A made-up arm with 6 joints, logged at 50 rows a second.
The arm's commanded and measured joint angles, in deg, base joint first. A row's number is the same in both.
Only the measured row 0 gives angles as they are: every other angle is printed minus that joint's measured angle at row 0.
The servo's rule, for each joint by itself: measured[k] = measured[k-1] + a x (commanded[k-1-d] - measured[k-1]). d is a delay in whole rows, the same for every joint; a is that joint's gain. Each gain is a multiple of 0.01, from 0.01 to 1. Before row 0 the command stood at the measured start. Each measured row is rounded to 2 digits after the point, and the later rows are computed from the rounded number. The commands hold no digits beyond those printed.
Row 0, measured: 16.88, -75.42, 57.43, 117.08, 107.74, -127.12
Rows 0 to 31, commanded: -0.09, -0.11, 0.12, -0.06, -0.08, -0.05; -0.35, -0.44, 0.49, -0.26, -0.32, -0.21; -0.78, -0.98, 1.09, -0.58, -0.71, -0.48; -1.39, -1.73, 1.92, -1.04, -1.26, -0.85; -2.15, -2.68, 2.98, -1.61, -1.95, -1.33; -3.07, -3.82, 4.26, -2.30, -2.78, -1.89; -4.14, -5.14, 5.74, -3.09, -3.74, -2.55; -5.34, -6.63, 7.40, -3.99, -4.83, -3.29; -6.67, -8.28, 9.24, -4.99, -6.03, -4.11; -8.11, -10.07, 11.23, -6.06, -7.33, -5.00; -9.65, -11.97, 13.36, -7.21, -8.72, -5.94; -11.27, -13.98, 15.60, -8.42, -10.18, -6.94; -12.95, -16.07, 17.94, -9.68, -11.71, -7.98; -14.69, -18.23, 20.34, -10.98, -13.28, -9.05; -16.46, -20.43, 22.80, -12.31, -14.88, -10.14; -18.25, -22.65, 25.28, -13.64, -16.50, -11.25; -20.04, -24.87, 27.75, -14.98, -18.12, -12.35; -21.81, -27.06, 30.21, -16.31, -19.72, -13.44; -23.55, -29.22, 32.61, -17.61, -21.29, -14.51; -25.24, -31.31, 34.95, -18.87, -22.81, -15.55; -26.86, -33.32, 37.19, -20.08, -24.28, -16.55; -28.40, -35.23, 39.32, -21.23, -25.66, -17.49; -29.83, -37.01, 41.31, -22.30, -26.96, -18.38; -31.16, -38.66, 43.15, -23.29, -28.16, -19.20; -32.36, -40.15, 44.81, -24.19, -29.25, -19.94; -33.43, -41.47, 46.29, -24.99, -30.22, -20.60; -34.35, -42.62, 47.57, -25.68, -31.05, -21.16; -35.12, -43.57, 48.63, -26.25, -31.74, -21.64; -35.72, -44.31, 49.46, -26.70, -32.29, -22.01; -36.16, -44.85, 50.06, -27.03, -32.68, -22.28; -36.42, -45.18, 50.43, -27.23, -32.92, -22.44; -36.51, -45.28, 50.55, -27.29, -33.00, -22.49
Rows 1 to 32, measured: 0.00, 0.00, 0.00, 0.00, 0.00, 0.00; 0.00, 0.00, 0.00, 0.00, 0.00, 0.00; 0.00, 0.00, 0.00, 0.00, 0.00, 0.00; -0.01, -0.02, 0.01, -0.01, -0.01, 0.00; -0.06, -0.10, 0.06, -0.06, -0.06, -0.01; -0.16, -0.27, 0.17, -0.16, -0.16, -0.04; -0.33, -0.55, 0.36, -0.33, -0.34, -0.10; -0.58, -0.95, 0.65, -0.57, -0.60, -0.19; -0.93, -1.50, 1.05, -0.90, -0.95, -0.31; -1.38, -2.19, 1.57, -1.32, -1.40, -0.47; -1.93, -3.03, 2.21, -1.83, -1.95, -0.67; -2.59, -4.03, 2.98, -2.43, -2.60, -0.91; -3.36, -5.18, 3.89, -3.12, -3.36, -1.20; -4.24, -6.47, 4.93, -3.90, -4.22, -1.53; -5.22, -7.90, 6.10, -4.76, -5.17, -1.91; -6.30, -9.45, 7.40, -5.69, -6.22, -2.33; -7.47, -11.12, 8.82, -6.70, -7.35, -2.80; -8.73, -12.89, 10.36, -7.77, -8.55, -3.31; -10.06, -14.74, 12.00, -8.89, -9.82, -3.87; -11.46, -16.66, 13.73, -10.05, -11.15, -4.46; -12.91, -18.64, 15.54, -11.24, -12.52, -5.09; -14.40, -20.65, 17.42, -12.45, -13.92, -5.75; -15.92, -22.68, 19.35, -13.67, -15.34, -6.44; -17.45, -24.70, 21.31, -14.89, -16.77, -7.15; -18.98, -26.70, 23.29, -16.09, -18.19, -7.87; -20.50, -28.66, 25.27, -17.27, -19.59, -8.61; -21.99, -30.56, 27.24, -18.41, -20.96, -9.35; -23.44, -32.38, 29.17, -19.51, -22.29, -10.09; -24.84, -34.11, 31.05, -20.55, -23.56, -10.83; -26.17, -35.73, 32.87, -21.52, -24.76, -11.55; -27.42, -37.22, 34.60, -22.42, -25.88, -12.26; -28.58, -38.57, 36.23, -23.23, -26.91, -12.94
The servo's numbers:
d 3
a 0.14 0.19 0.11 0.19 0.16 0.07

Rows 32 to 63, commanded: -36.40, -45.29, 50.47, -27.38, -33.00, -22.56; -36.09, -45.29, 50.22, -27.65, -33.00, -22.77; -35.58, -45.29, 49.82, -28.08, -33.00, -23.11; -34.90, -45.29, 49.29, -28.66, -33.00, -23.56; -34.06, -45.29, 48.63, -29.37, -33.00, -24.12; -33.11, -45.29, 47.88, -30.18, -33.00, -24.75; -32.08, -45.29, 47.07, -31.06, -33.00, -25.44; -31.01, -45.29, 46.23, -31.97, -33.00, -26.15; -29.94, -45.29, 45.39, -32.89, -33.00, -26.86; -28.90, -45.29, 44.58, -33.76, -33.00, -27.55; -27.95, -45.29, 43.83, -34.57, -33.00, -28.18; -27.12, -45.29, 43.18, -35.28, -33.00, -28.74; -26.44, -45.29, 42.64, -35.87, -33.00, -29.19; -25.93, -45.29, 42.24, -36.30, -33.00, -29.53; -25.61, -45.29, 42.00, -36.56, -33.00, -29.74; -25.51, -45.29, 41.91, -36.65, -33.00, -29.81; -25.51, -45.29, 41.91, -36.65, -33.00, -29.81; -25.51, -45.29, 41.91, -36.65, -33.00, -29.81; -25.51, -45.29, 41.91, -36.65, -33.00, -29.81; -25.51, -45.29, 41.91, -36.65, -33.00, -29.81; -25.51, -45.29, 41.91, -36.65, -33.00, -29.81; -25.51, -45.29, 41.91, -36.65, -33.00, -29.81; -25.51, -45.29, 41.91, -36.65, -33.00, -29.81; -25.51, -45.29, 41.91, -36.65, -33.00, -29.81; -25.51, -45.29, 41.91, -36.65, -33.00, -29.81; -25.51, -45.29, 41.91, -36.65, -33.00, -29.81; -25.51, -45.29, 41.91, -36.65, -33.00, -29.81; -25.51, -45.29, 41.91, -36.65, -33.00, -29.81; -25.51, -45.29, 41.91, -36.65, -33.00, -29.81; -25.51, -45.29, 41.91, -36.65, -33.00, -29.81; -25.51, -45.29, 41.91, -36.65, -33.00, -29.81; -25.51, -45.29, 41.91, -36.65, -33.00, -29.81
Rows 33 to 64, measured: -29.64, -39.76, 37.75, -23.95, -27.83, -13.59; -30.59, -40.79, 39.14, -24.57, -28.64, -14.21; -31.42, -41.64, 40.40, -25.09, -29.34, -14.79; -32.12, -42.33, 41.51, -25.53, -29.93, -15.33; -32.68, -42.89, 42.47, -25.93, -30.42, -15.85; -33.09, -43.35, 43.28, -26.34, -30.83, -16.36; -33.34, -43.72, 43.94, -26.78, -31.18, -16.86; -33.44, -44.02, 44.46, -27.27, -31.47, -17.37; -33.39, -44.26, 44.84, -27.82, -31.71, -17.89; -33.21, -44.46, 45.09, -28.44, -31.92, -18.42; -32.90, -44.62, 45.22, -29.11, -32.09, -18.96; -32.49, -44.75, 45.24, -29.83, -32.24, -19.51; -31.99, -44.85, 45.17, -30.58, -32.36, -20.07; -31.42, -44.93, 45.02, -31.34, -32.46, -20.64; -30.82, -45.00, 44.82, -32.09, -32.55, -21.21; -30.21, -45.06, 44.58, -32.81, -32.62, -21.77; -29.61, -45.10, 44.32, -33.47, -32.68, -22.31; -29.05, -45.14, 44.06, -34.06, -32.73, -22.83; -28.55, -45.17, 43.82, -34.55, -32.77, -23.32; -28.12, -45.19, 43.61, -34.95, -32.81, -23.77; -27.75, -45.21, 43.42, -35.27, -32.84, -24.19; -27.44, -45.23, 43.25, -35.53, -32.87, -24.58; -27.17, -45.24, 43.10, -35.74, -32.89, -24.95; -26.94, -45.25, 42.97, -35.91, -32.91, -25.29; -26.74, -45.26, 42.85, -36.05, -32.92, -25.61; -26.57, -45.27, 42.75, -36.16, -32.93, -25.90; -26.42, -45.27, 42.66, -36.25, -32.94, -26.17; -26.29, -45.27, 42.58, -36.33, -32.95, -26.42; -26.18, -45.27, 42.51, -36.39, -32.96, -26.66; -26.09, -45.27, 42.44, -36.44, -32.97, -26.88; -26.01, -45.27, 42.38, -36.48, -32.97, -27.09; -25.94, -45.27, 42.33, -36.51, -32.97, -27.28
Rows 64 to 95, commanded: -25.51, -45.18, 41.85, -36.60, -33.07, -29.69; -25.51, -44.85, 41.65, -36.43, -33.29, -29.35; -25.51, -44.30, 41.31, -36.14, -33.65, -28.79; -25.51, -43.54, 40.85, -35.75, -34.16, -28.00; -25.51, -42.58, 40.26, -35.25, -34.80, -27.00; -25.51, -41.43, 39.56, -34.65, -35.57, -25.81; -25.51, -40.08, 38.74, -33.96, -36.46, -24.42; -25.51, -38.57, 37.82, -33.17, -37.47, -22.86; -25.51, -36.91, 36.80, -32.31, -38.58, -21.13; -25.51, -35.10, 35.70, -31.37, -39.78, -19.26; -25.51, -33.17, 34.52, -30.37, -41.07, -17.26; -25.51, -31.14, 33.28, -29.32, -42.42, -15.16; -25.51, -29.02, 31.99, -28.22, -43.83, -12.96; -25.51, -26.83, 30.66, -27.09, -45.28, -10.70; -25.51, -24.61, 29.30, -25.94, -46.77, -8.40; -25.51, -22.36, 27.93, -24.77, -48.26, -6.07; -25.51, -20.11, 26.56, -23.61, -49.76, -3.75; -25.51, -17.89, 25.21, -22.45, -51.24, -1.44; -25.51, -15.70, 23.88, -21.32, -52.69, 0.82; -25.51, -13.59, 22.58, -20.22, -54.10, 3.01; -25.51, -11.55, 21.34, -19.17, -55.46, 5.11; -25.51, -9.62, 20.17, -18.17, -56.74, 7.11; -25.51, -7.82, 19.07, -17.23, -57.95, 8.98; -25.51, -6.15, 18.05, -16.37, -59.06, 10.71; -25.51, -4.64, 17.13, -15.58, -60.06, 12.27; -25.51, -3.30, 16.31, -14.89, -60.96, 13.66; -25.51, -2.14, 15.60, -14.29, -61.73, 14.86; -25.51, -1.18, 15.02, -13.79, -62.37, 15.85; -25.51, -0.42, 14.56, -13.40, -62.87, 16.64; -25.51, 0.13, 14.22, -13.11, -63.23, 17.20; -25.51, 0.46, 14.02, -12.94, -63.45, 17.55; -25.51, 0.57, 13.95, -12.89, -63.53, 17.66
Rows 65 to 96, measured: -25.88, -45.27, 42.28, -36.54, -32.97, -27.46; -25.83, -45.27, 42.24, -36.56, -32.97, -27.62; -25.79, -45.27, 42.20, -36.58, -32.97, -27.77; -25.75, -45.25, 42.16, -36.58, -32.99, -27.90; -25.72, -45.17, 42.10, -36.55, -33.04, -28.00; -25.69, -45.00, 42.01, -36.47, -33.14, -28.06; -25.66, -44.72, 41.88, -36.33, -33.30, -28.06; -25.64, -44.31, 41.70, -36.12, -33.54, -27.99; -25.62, -43.76, 41.46, -35.84, -33.86, -27.84; -25.60, -43.06, 41.16, -35.48, -34.28, -27.60; -25.59, -42.21, 40.79, -35.04, -34.79, -27.27; -25.58, -41.20, 40.35, -34.52, -35.40, -26.84; -25.57, -40.04, 39.84, -33.92, -36.10, -26.31; -25.56, -38.73, 39.25, -33.25, -36.90, -25.68; -25.55, -37.29, 38.59, -32.50, -37.78, -24.94; -25.54, -35.72, 37.86, -31.69, -38.75, -24.10; -25.54, -34.03, 37.07, -30.82, -39.79, -23.16; -25.54, -32.24, 36.22, -29.89, -40.91, -22.13; -25.54, -30.36, 35.31, -28.92, -42.09, -21.01; -25.54, -28.41, 34.35, -27.91, -43.32, -19.80; -25.54, -26.41, 33.34, -26.87, -44.59, -18.51; -25.54, -24.38, 32.30, -25.82, -45.89, -17.16; -25.54, -22.33, 31.23, -24.76, -47.20, -15.75; -25.54, -20.28, 30.14, -23.70, -48.52, -14.29; -25.54, -18.25, 29.04, -22.65, -49.84, -12.79; -25.54, -16.27, 27.94, -21.62, -51.14, -11.27; -25.54, -14.35, 26.85, -20.62, -52.41, -9.73; -25.54, -12.51, 25.78, -19.66, -53.63, -8.19; -25.54, -10.76, 24.74, -18.75, -54.80, -6.66; -25.54, -9.12, 23.73, -17.90, -55.91, -5.15; -25.54, -7.61, 22.77, -17.12, -56.94, -3.68; -25.54, -6.24, 21.87, -16.41, -57.89, -2.26
